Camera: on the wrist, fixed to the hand. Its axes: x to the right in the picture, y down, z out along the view.
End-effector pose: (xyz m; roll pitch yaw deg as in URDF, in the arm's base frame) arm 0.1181 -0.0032 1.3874 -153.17 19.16 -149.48
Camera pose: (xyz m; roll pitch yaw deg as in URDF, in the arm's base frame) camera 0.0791 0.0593 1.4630 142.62 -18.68 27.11
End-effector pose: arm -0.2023 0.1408 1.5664 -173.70 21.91 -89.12
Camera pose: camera -0.2458 0.1267 1.6615 163.15 -20.33 87.82
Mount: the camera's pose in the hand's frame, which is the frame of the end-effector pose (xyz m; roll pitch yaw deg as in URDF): -0.0230 0.0332 -0.0975 -11.70 -1.86 -177.32
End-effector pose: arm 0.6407 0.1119 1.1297 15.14 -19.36 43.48
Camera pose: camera 0.6059 0.1582 1.0415 -25.75 18.24 -133.29
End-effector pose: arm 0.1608 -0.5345 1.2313 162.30 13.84 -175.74
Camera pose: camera 0.1584 -0.5327 1.3368 -173.52 -11.24 2.24
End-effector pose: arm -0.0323 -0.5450 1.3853 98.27 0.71 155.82
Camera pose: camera -0.0494 -0.6378 1.4325 -109.91 2.21 -22.72
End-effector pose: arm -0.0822 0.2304 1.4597 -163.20 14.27 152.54
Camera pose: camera -0.0531 0.2828 1.5465 152.30 -13.24 -30.65
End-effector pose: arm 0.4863 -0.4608 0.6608 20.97 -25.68 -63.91
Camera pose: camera 0.5515 -0.4440 0.5795 -31.14 24.86 119.58
